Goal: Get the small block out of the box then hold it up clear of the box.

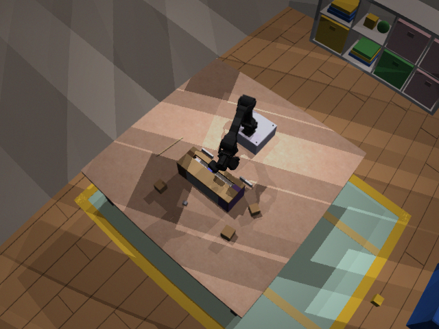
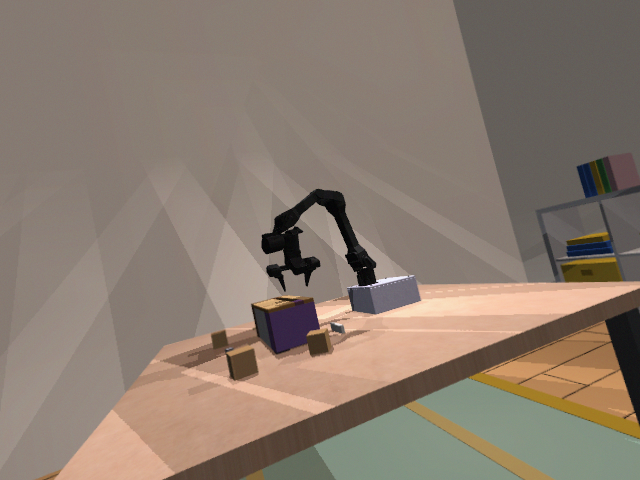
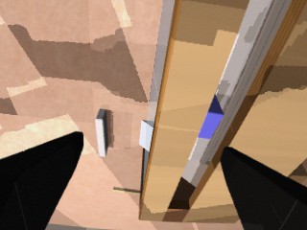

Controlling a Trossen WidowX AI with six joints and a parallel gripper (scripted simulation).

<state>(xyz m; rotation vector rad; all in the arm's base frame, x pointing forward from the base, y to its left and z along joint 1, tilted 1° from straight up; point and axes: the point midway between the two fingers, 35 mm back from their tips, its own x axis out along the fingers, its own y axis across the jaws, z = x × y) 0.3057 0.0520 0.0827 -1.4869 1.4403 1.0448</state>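
Now: gripper tip 7 cm above the blue block, 5 cm short of it and 3 cm to the left of it. From my gripper tip the other things lie so: thin stick (36 cm to the right, 15 cm below, 5 cm ahead); then grey piece (26 cm ahead, 15 cm below, 2 cm to the right); then tan-topped box (9 cm below, 4 cm ahead).
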